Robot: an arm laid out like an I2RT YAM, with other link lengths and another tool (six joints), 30 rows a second.
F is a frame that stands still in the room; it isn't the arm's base.
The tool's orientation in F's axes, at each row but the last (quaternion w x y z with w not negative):
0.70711 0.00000 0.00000 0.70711
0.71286 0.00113 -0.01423 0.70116
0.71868 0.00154 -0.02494 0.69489
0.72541 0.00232 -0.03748 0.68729
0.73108 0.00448 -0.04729 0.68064
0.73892 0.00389 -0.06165 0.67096
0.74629 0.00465 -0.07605 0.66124
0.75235 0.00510 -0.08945 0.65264
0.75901 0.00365 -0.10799 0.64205
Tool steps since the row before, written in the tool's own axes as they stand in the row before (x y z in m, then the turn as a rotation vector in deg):
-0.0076 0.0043 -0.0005 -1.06 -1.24 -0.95
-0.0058 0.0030 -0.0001 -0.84 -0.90 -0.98
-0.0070 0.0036 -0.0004 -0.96 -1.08 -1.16
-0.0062 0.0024 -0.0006 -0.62 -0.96 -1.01
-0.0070 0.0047 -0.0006 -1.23 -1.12 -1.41
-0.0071 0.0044 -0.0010 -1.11 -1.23 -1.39
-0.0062 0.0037 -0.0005 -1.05 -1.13 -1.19
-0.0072 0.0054 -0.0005 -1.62 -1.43 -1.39
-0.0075 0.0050 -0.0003 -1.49 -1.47 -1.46
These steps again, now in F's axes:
-0.0043 -0.0076 -0.0005 1.24 -1.06 -0.95
-0.0031 -0.0057 -0.0003 0.90 -0.83 -0.98
-0.0038 -0.0069 -0.0008 1.09 -0.95 -1.16
-0.0027 -0.0060 -0.0011 0.98 -0.62 -1.00
-0.0051 -0.0066 -0.0014 1.12 -1.21 -1.43
-0.0049 -0.0065 -0.0020 1.24 -1.10 -1.39
-0.0043 -0.0056 -0.0016 1.12 -1.05 -1.20
-0.0062 -0.0062 -0.0021 1.37 -1.63 -1.44
-0.0060 -0.0064 -0.0022 1.44 -1.50 -1.48

